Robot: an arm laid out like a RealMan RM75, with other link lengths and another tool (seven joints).
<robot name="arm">
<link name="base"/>
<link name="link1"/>
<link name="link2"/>
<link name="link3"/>
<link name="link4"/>
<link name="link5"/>
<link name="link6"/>
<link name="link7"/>
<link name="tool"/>
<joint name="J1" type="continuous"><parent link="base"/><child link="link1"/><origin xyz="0 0 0.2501"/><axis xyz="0 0 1"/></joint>
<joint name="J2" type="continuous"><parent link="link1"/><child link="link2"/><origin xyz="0 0 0" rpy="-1.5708 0 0"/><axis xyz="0 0 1"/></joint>
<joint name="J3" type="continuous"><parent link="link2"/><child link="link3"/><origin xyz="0 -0.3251 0" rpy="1.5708 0 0"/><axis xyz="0 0 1"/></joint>
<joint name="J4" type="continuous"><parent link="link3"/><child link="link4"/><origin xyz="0 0 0" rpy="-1.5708 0 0"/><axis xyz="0 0 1"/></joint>
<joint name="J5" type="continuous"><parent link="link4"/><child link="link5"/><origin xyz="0 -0.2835 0" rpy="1.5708 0 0"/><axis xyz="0 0 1"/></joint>
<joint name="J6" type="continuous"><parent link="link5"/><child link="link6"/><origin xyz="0 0 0" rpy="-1.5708 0 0"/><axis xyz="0 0 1"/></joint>
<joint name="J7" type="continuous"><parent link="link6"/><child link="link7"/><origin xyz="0 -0.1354 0" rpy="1.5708 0 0"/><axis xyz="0 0 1"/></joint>
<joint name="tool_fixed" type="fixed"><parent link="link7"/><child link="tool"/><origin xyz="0.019 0.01 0.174" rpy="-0.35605 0 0.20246"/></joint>
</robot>
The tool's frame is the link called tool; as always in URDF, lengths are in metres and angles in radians. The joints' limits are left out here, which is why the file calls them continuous.
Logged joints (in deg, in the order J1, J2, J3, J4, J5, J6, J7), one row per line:
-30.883, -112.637, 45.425, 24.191, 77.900, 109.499, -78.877
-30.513, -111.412, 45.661, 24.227, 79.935, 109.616, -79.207
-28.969, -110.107, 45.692, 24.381, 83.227, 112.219, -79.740
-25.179, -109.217, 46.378, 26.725, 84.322, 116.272, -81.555
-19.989, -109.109, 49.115, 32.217, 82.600, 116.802, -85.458
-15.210, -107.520, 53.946, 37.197, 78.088, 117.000, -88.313
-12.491, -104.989, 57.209, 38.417, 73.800, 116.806, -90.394
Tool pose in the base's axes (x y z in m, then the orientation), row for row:
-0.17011, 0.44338, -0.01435, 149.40, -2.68, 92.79
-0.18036, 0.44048, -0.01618, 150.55, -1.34, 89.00
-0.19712, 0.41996, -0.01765, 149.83, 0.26, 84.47
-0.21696, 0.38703, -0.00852, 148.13, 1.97, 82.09
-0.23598, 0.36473, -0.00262, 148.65, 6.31, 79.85
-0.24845, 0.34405, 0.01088, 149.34, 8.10, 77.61
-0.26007, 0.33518, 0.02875, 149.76, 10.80, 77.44
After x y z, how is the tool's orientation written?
As a rotation vector, in degrees.
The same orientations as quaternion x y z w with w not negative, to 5 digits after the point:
0.84885, -0.01523, 0.52720, 0.03585
0.85995, -0.00765, 0.50837, 0.04454
0.86898, 0.00151, 0.48991, 0.06975
0.87085, 0.01158, 0.48260, 0.09266
0.87617, 0.03719, 0.47065, 0.09709
0.88184, 0.04783, 0.45828, 0.10021
0.88233, 0.06363, 0.45625, 0.09634

